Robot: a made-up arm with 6 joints.
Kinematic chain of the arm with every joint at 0, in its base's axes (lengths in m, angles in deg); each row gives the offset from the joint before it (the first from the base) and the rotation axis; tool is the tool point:
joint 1: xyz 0 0 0.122 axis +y
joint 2: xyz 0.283 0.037 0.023 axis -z
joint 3: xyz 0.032 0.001 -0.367 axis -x
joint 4: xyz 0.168 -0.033 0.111 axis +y
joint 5: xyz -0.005 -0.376 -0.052 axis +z
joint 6: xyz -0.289 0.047 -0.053 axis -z
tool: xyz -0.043 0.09 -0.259
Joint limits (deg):
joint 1: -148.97..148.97
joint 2: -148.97..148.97
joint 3: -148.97..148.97
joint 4: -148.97..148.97
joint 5: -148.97..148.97
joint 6: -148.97..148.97
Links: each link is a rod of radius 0.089 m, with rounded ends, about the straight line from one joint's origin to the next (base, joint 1, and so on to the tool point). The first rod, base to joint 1, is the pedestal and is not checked.
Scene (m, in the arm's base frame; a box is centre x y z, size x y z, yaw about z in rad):
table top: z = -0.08
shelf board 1: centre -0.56 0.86 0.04 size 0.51 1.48 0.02 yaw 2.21
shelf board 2: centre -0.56 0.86 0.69 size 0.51 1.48 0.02 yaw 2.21
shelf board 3: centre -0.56 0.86 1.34 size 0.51 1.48 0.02 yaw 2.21
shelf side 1: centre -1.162 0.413 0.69 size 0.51 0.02 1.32 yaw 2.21
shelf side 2: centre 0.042 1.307 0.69 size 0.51 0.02 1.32 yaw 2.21
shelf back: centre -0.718 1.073 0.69 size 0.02 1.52 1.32 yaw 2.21
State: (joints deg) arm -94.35 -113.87 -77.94 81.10 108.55 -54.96
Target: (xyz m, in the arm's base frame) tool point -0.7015 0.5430 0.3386
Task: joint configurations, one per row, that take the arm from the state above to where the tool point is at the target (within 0.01 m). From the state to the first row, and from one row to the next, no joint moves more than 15 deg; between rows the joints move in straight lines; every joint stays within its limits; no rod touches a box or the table.
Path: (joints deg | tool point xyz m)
1: -96.54 -118.88 -64.26 85.93 95.61 -51.08 | 0.9182 0.1123 0.9949
2: -98.73 -123.90 -50.58 90.76 82.67 -47.20 | 0.6387 0.2841 1.1727
3: -100.93 -128.91 -36.90 95.58 69.73 -43.32 | 0.3007 0.4334 1.1976
4: -103.12 -133.93 -23.23 100.41 56.79 -39.44 | -0.0281 0.5176 1.0753
5: -105.31 -138.94 -9.55 105.24 43.85 -35.56 | -0.2878 0.5101 0.8481
6: -107.50 -143.96 4.13 110.07 30.91 -31.68 | -0.4394 0.4089 0.5802
7: -109.70 -148.97 17.81 114.89 17.96 -27.80 | -0.4730 0.2355 0.3386
8: -118.74 -147.66 14.98 114.41 29.48 -31.66 | -0.5373 0.3289 0.3268
9: -127.78 -146.36 12.16 113.93 40.99 -35.52 | -0.5937 0.4151 0.3232
10: -136.82 -145.05 9.33 113.44 52.50 -39.37 | -0.6470 0.4882 0.3282
11: -145.86 -143.75 6.50 112.96 64.01 -43.23 | -0.7015 0.5430 0.3385

